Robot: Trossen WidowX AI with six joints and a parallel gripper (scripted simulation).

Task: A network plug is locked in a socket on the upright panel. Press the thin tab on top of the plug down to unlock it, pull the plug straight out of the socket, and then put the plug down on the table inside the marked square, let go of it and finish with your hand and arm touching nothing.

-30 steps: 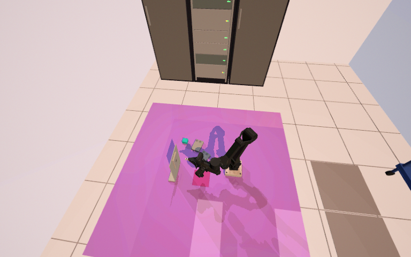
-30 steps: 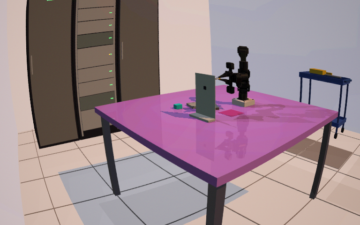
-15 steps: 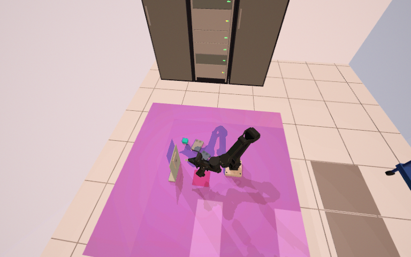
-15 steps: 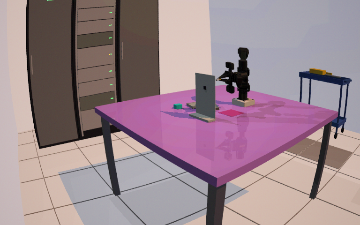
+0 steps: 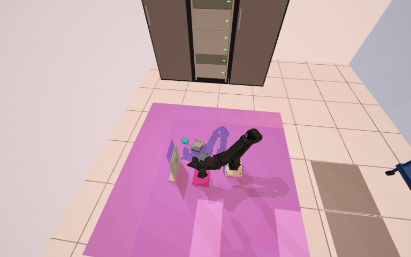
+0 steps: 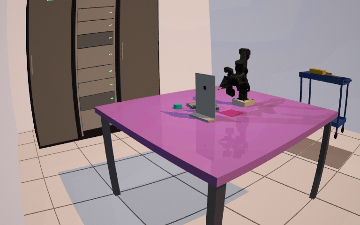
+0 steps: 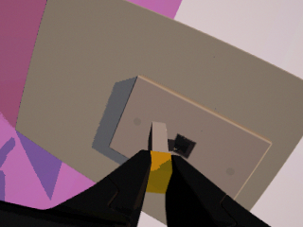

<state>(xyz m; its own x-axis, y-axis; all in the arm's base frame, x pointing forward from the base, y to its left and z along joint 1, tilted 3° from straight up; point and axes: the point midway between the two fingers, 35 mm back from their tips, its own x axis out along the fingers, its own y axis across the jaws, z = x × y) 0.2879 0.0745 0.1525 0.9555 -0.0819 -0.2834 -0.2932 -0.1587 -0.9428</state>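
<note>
The marked square is 17 cm below my gripper tip, 9 cm behind it and 1 cm to the left of it. Also, from my gripper tip: teal cube: 30 cm to the right, 15 cm below, 8 cm ahead; then upright panel: 10 cm ahead, 6 cm below, 3 cm to the right; then network plug: 1 cm ahead.
</note>
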